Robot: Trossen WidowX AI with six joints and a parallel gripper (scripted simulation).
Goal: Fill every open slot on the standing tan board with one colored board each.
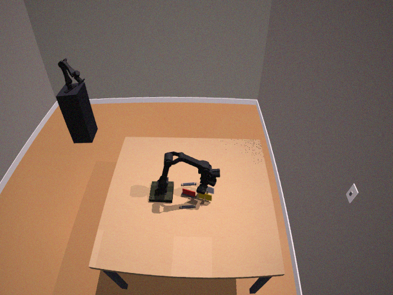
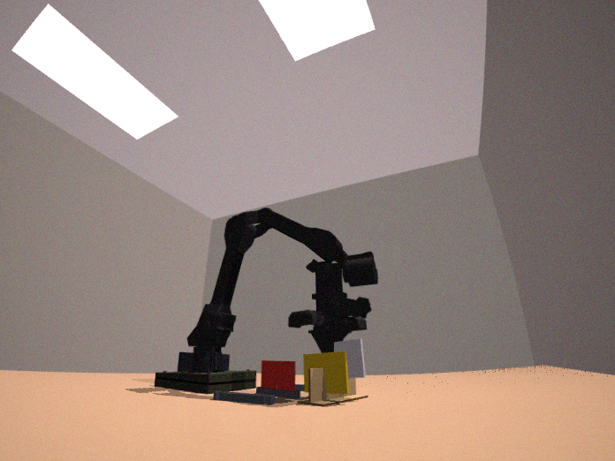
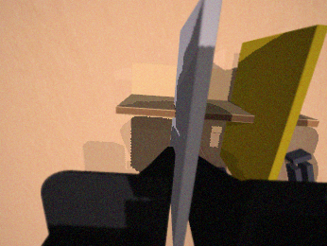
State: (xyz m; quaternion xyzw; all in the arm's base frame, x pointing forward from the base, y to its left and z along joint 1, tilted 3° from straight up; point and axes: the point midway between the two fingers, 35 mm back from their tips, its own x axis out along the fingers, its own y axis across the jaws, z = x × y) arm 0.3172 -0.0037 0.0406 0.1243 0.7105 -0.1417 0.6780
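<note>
My gripper tip is now 4 cm above the tan board, 3 cm to the left of it and 1 cm short of it. The rest, counted from my gripper tip: red board (11 cm behind, 3 cm below, 1 cm to the right); yellow board (6 cm to the right, 2 cm below); grey board (2 cm ahead, 1 cm to the right, 1 cm above).
</note>
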